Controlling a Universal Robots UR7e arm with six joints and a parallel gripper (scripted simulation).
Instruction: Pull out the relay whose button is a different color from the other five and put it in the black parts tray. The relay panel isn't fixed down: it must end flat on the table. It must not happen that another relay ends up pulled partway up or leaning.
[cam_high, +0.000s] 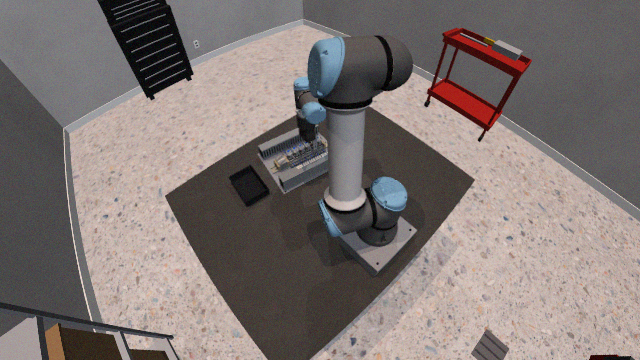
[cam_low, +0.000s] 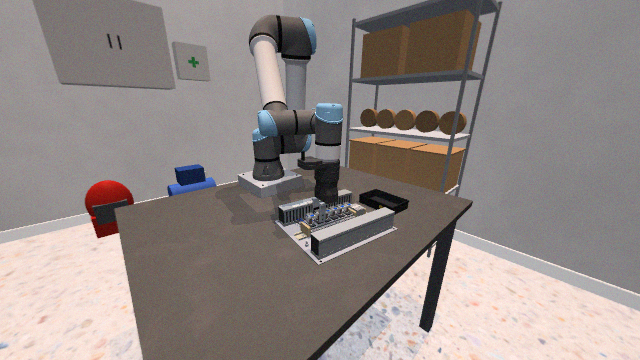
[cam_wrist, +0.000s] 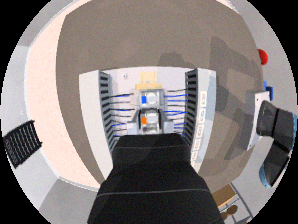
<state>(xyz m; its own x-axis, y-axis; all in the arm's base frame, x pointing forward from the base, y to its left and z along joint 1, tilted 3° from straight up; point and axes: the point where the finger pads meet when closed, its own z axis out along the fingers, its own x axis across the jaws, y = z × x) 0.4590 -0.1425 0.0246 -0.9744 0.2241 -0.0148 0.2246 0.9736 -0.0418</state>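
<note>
Now: hand 10 mm above the relay. The rest, counted from my hand: black parts tray 330 mm to the left, 60 mm ahead, 50 mm below; then relay panel 70 mm to the left, 30 mm below, 10 mm ahead.
</note>
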